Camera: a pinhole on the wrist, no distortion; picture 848 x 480 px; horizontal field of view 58.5 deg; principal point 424.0 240.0 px. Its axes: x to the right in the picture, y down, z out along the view. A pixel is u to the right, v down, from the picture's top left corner.
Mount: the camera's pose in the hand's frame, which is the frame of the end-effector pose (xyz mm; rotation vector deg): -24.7 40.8 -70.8 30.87 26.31 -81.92
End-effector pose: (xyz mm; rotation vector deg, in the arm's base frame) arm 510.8 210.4 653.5 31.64 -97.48 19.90
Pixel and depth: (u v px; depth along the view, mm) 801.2 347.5 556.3
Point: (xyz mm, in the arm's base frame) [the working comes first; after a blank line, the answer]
In the camera's frame: 277.2 79.0 556.3

598.6 -339.3 639.2
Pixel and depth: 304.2 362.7 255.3
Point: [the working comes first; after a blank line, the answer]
In the camera's frame: -40.4 41.4 255.3

418.6 60.9 622.2
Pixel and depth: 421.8 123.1 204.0
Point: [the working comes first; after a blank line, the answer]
In the camera's frame: -0.6 -31.5 204.0

488.8 104.1 570.0
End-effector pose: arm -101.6 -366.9 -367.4 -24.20 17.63 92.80
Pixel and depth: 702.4 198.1 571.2
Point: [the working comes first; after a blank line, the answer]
In the camera's frame: 210.0 -31.6 571.2

348.3 -253.5 -91.1
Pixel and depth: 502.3 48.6 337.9
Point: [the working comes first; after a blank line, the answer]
In the camera's frame: 34.9 -85.4 337.9

84.7 -374.7 -153.0
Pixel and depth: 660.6 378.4 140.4
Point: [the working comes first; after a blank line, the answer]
In the camera's frame: 43.9 25.7 140.4

-26.5 -350.6 -349.1
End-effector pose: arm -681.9 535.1 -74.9 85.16 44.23 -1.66
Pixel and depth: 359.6 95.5 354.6
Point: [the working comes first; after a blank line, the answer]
In the camera's frame: -30.2 -67.7 354.6

-732.6 269.7 -182.8
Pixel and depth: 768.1 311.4 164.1
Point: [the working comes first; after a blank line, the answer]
In the camera's frame: 74.6 15.5 164.1

-733.7 502.4 -175.5
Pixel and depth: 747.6 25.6 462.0
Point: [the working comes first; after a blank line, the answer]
In the camera's frame: 197.5 -130.8 462.0

-907.8 266.9 -374.3
